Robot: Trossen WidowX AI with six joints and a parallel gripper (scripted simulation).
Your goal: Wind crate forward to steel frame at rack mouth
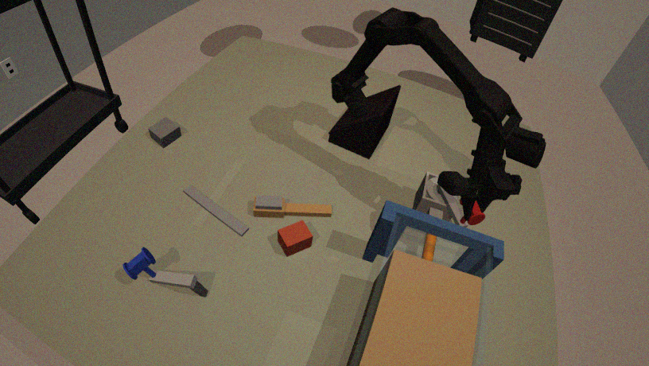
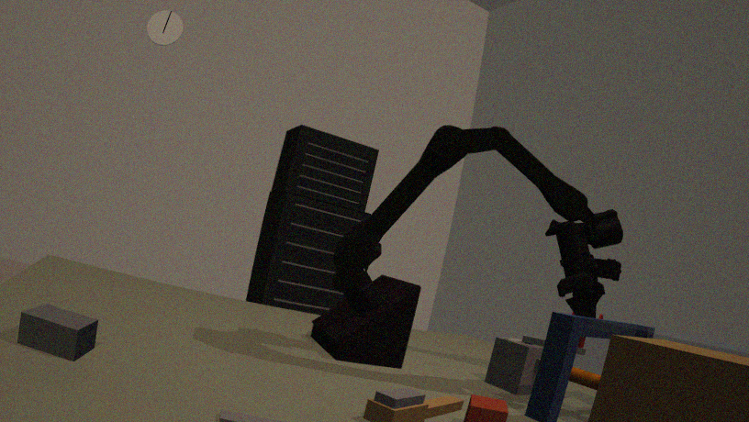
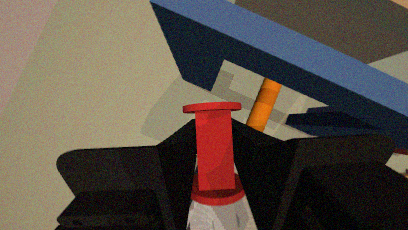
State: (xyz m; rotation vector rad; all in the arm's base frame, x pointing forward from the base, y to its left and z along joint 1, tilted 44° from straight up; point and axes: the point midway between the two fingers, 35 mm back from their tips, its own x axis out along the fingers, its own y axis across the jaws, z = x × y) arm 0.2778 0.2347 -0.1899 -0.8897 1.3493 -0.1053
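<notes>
My gripper tip is now 50 mm past the red-knobbed winch handle, 30 mm to the left of it and 30 mm above it. Round my gripper tip: grey winch 110 mm behind, 100 mm below, 70 mm to the right; red knob 10 mm to the right, 10 mm behind; brown crate 280 mm ahead, 90 mm below, 70 mm to the right.
</notes>
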